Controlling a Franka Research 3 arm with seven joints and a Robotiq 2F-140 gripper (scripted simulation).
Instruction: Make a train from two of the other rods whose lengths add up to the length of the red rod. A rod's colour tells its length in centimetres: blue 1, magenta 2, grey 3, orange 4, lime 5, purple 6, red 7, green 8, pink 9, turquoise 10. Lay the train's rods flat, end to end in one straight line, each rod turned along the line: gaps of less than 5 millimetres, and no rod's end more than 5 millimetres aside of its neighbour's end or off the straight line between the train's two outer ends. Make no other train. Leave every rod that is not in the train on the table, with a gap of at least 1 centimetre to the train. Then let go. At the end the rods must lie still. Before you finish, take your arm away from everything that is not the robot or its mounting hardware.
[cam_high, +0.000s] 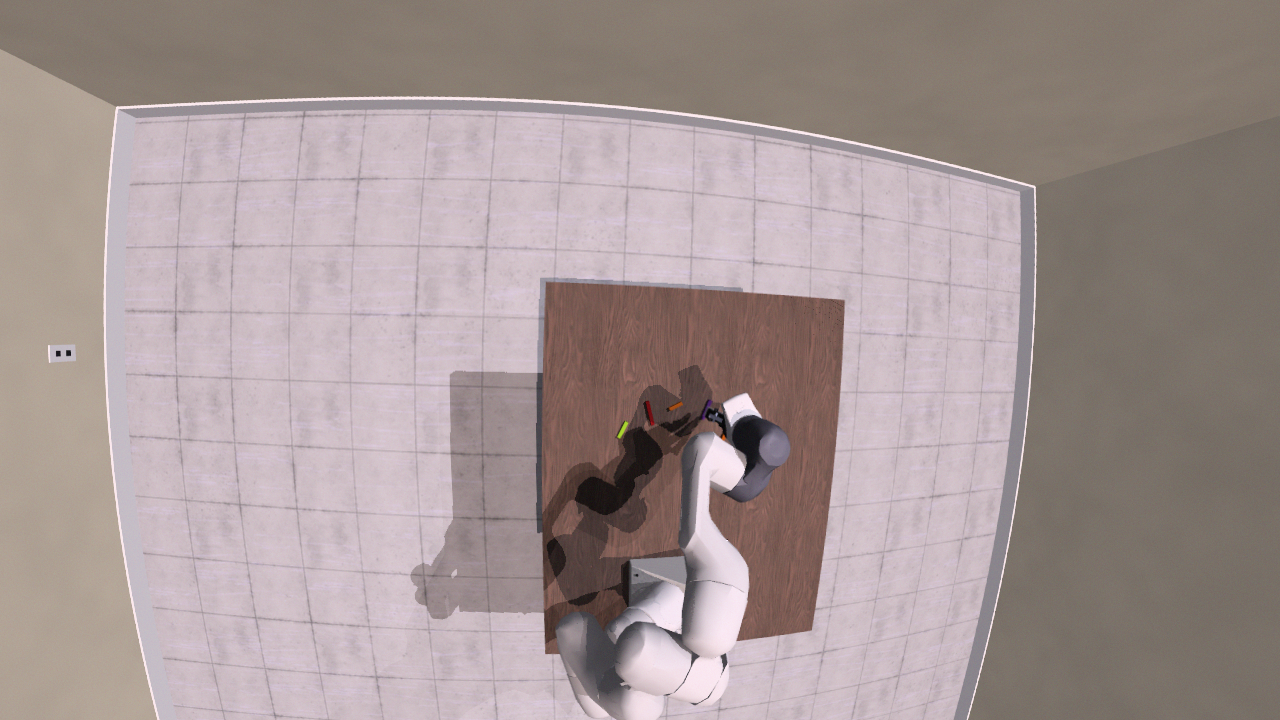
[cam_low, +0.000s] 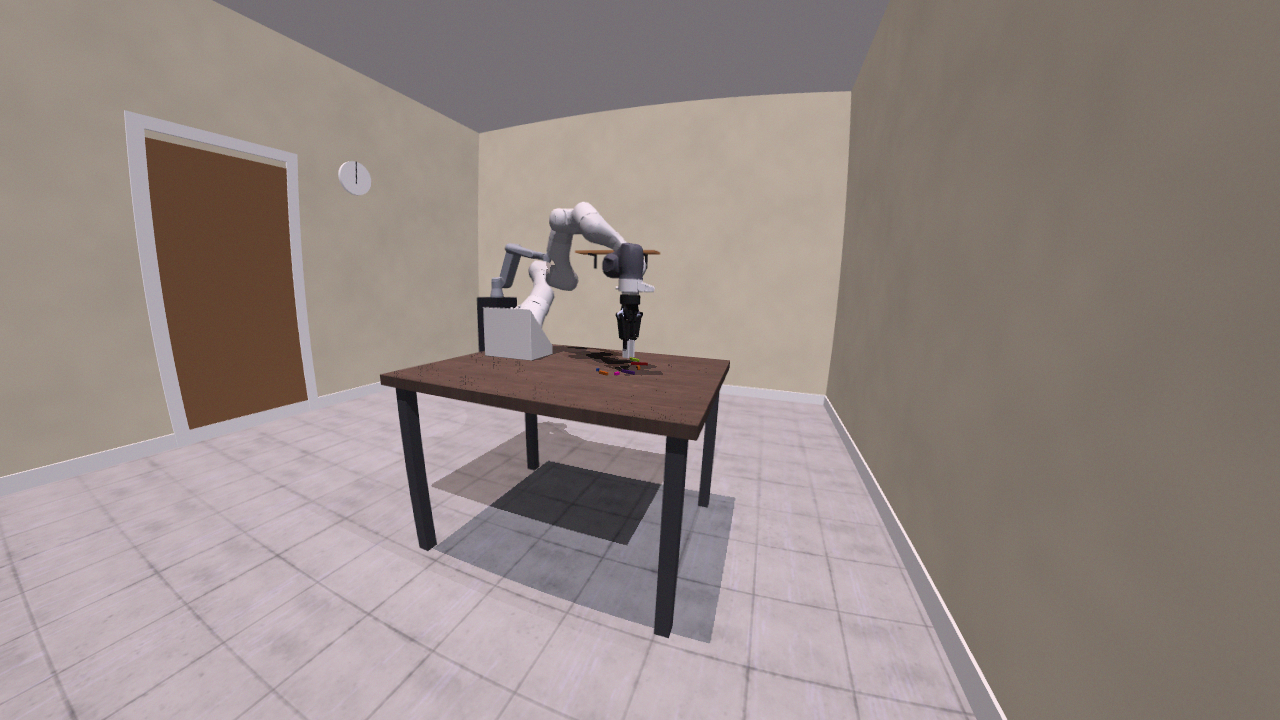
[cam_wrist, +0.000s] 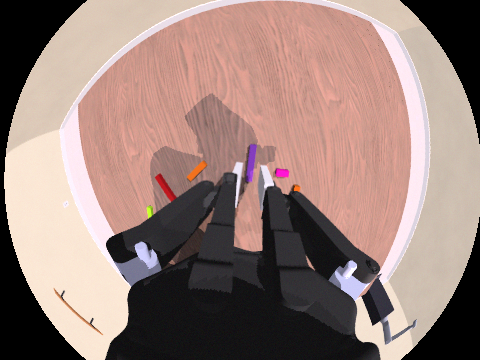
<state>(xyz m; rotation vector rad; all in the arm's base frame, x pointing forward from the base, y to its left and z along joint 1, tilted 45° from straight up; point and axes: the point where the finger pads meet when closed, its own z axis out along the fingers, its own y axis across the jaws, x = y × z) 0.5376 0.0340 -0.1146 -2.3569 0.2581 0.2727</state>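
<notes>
Now: hand 9 cm above the purple rod. The rest, counted from my hand: small blue rod 11 cm behind, 3 cm to the right, 9 cm below; then magenta rod 2 cm behind, 5 cm to the right, 9 cm below; then red rod 3 cm behind, 16 cm to the left, 9 cm below.
</notes>
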